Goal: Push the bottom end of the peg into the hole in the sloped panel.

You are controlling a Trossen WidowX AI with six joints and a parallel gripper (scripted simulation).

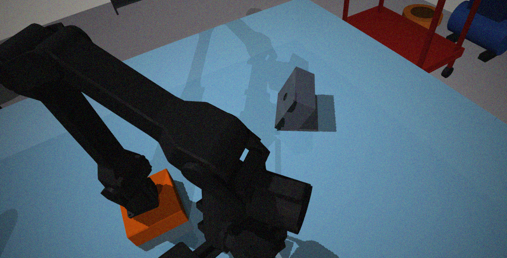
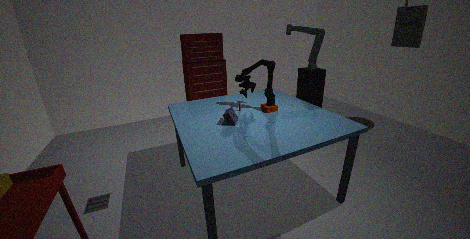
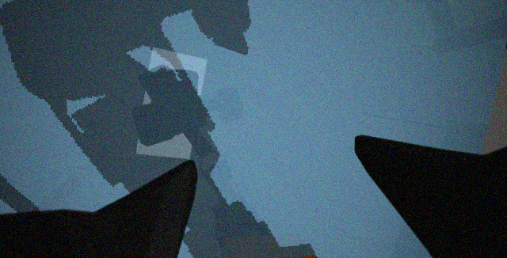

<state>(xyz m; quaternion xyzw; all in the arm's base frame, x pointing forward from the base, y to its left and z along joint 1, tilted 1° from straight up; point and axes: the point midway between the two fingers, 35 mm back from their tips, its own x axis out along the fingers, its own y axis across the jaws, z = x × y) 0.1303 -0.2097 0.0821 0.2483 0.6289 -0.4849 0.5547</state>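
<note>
Now: gripper tip 140 mm short of the red peg, 120 mm to the right of it and 40 mm above it. From my gripper tip the other things lie so: grey sloped panel: 300 mm ahead, 330 mm to the left, 50 mm below.
</note>
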